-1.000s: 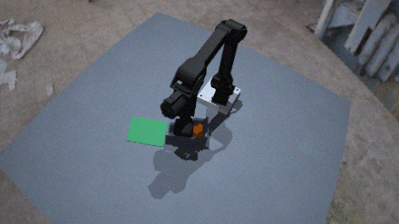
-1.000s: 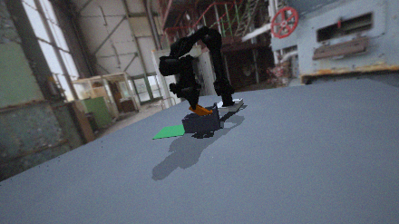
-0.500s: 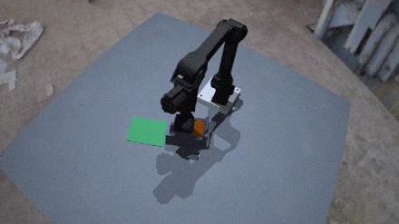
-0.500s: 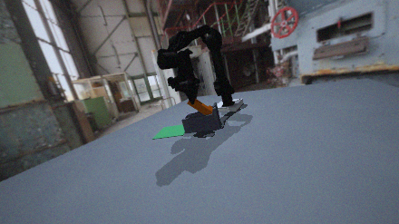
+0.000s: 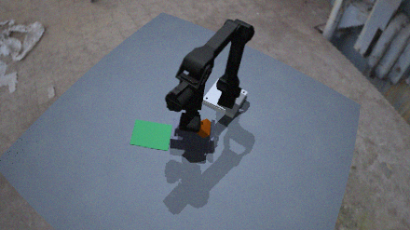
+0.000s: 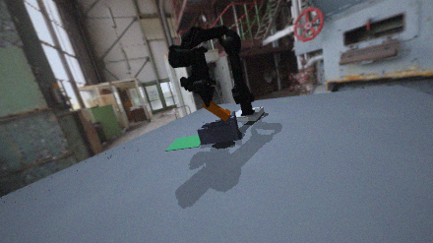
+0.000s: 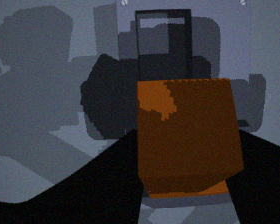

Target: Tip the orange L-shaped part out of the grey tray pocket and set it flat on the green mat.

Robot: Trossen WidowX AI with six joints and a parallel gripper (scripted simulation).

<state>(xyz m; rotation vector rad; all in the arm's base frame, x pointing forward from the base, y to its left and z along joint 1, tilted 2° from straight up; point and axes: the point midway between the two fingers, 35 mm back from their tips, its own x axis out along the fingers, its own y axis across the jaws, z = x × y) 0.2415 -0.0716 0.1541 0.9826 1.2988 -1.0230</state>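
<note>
Now: gripper tip 20 mm short of the green mat, 140 mm to the left of it and 160 mm above it. From my gripper tip the other things lie so: orange L-shaped part (20 mm behind, 30 mm to the left, 30 mm below).
</note>
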